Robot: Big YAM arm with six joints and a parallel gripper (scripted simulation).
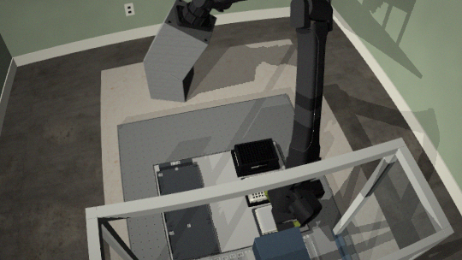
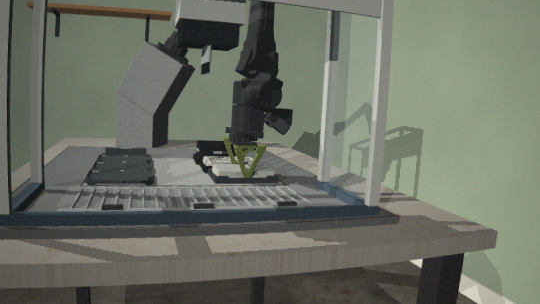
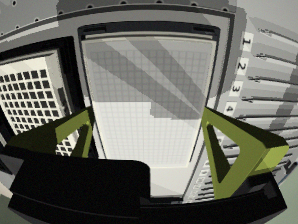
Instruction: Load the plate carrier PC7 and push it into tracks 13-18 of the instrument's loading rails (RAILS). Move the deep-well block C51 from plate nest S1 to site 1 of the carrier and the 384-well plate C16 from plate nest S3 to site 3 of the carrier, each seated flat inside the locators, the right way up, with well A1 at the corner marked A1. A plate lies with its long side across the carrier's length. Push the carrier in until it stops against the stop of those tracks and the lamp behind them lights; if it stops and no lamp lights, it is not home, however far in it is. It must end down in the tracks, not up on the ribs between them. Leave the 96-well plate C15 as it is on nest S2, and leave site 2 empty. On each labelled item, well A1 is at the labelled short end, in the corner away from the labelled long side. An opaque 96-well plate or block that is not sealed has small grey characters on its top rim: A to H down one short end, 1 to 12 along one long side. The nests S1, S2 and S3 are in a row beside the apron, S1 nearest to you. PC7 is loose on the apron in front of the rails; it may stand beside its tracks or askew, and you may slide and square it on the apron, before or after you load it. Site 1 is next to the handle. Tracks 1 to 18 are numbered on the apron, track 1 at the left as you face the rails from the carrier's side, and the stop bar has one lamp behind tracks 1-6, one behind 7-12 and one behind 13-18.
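Now: hand right at the white block. Also, from my hand: white frame bar: 10 cm ahead, 13 cm to the right, 45 cm above; nest S1: 22 cm behind, 1 cm to the right, 1 cm below; dark carrier PC7: 9 cm behind, 26 cm to the right.
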